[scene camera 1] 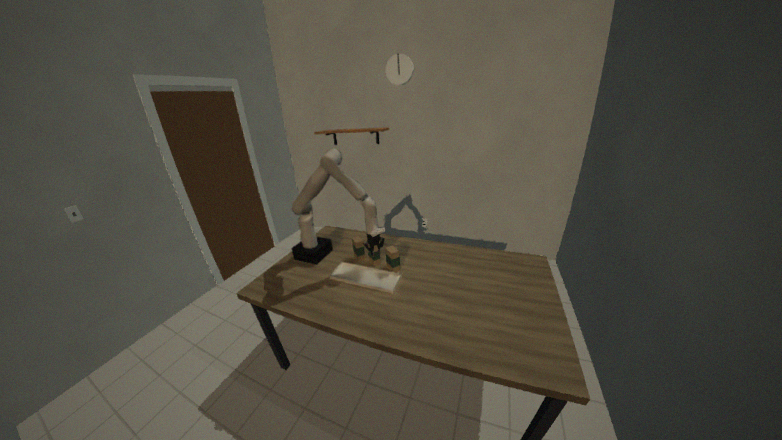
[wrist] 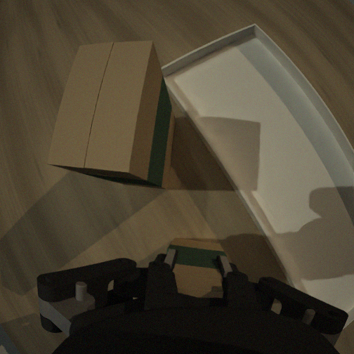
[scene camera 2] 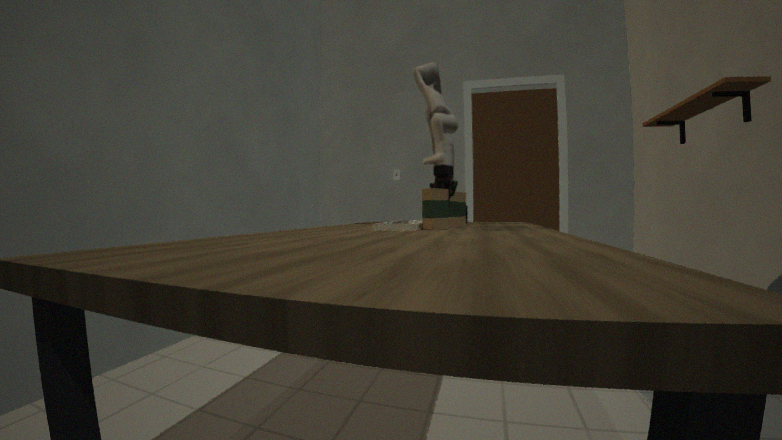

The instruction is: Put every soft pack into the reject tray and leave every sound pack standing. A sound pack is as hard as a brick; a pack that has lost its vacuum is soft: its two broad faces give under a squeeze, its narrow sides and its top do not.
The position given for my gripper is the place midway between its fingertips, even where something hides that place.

I see my gripper [wrist: 195,264], a white reject tray [scene camera 1: 377,279], a pack [scene camera 2: 434,200] and a pack [wrist: 196,271].
The white reject tray is seen too in the wrist view [wrist: 272,135].
